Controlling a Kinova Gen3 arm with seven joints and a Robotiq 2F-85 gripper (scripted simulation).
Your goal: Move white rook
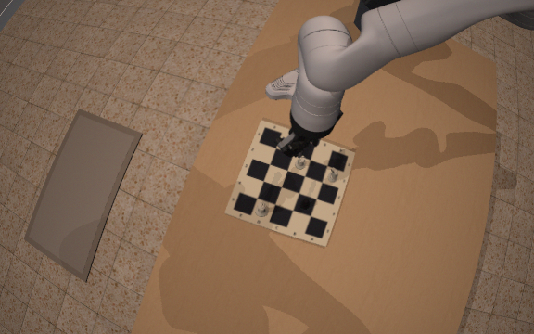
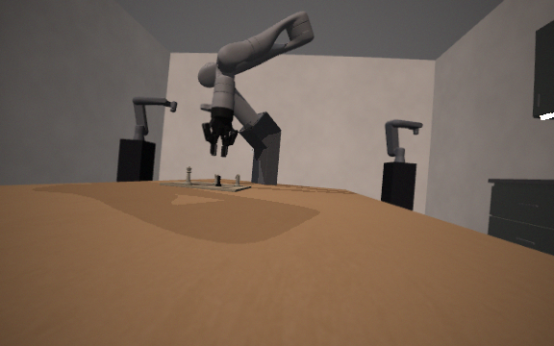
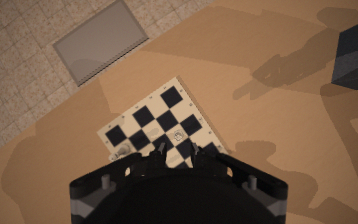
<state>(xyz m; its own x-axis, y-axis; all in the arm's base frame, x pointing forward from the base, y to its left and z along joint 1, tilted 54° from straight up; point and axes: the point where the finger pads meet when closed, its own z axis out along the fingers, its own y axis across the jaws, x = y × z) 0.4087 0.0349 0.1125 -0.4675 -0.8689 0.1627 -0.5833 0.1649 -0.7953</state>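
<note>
Right now my hand is 40 mm short of the chessboard and 120 mm above it. Also, from my hand: black piece 80 mm ahead, 30 mm to the left, 100 mm below.
</note>
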